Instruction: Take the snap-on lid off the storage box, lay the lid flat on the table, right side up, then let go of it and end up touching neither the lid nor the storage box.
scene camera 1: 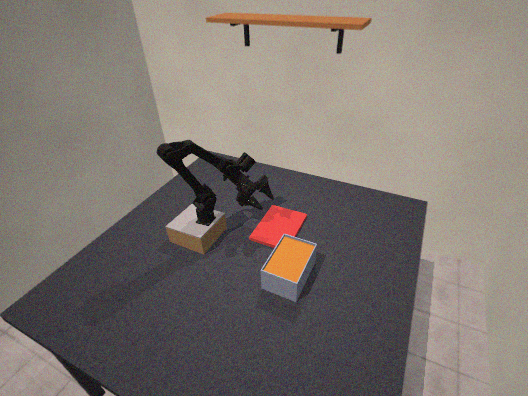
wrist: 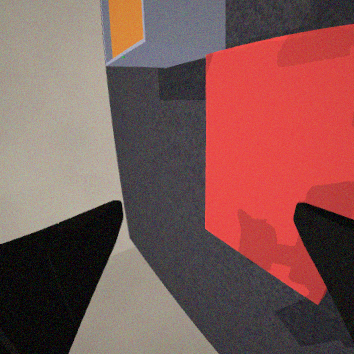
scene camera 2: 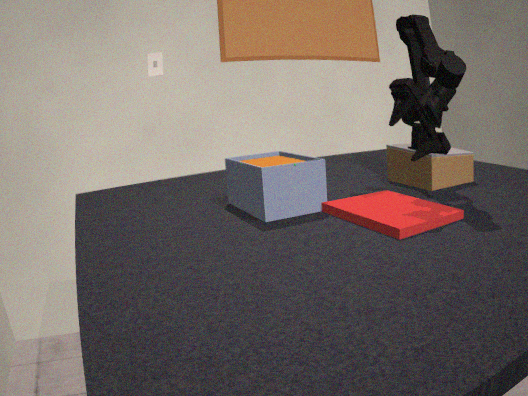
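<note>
The red lid (scene camera 1: 277, 225) (scene camera 2: 380, 210) (wrist: 260, 125) lies flat on the table with its smooth, closed face up. The grey-blue storage box (scene camera 1: 280, 285) (scene camera 2: 295, 190) (wrist: 185, 30) stands upright and uncovered, with an orange surface showing inside its rim. One end of the lid is close beside the box; whether they touch is hidden. My gripper (scene camera 1: 267, 203) (scene camera 2: 404, 141) (wrist: 208, 210) is wide open and empty. It is above the table near the lid's far end on the arm's side, apart from the lid and well away from the box.
The arm's base stands on a brown block with a pale top (scene camera 1: 187, 240) (scene camera 2: 410, 167). A wooden shelf (scene camera 1: 288, 21) (scene camera 2: 300, 30) is fixed to the wall high above the table (scene camera 1: 200, 320) (scene camera 2: 225, 300). The table's edge (wrist: 124, 200) shows in the wrist view.
</note>
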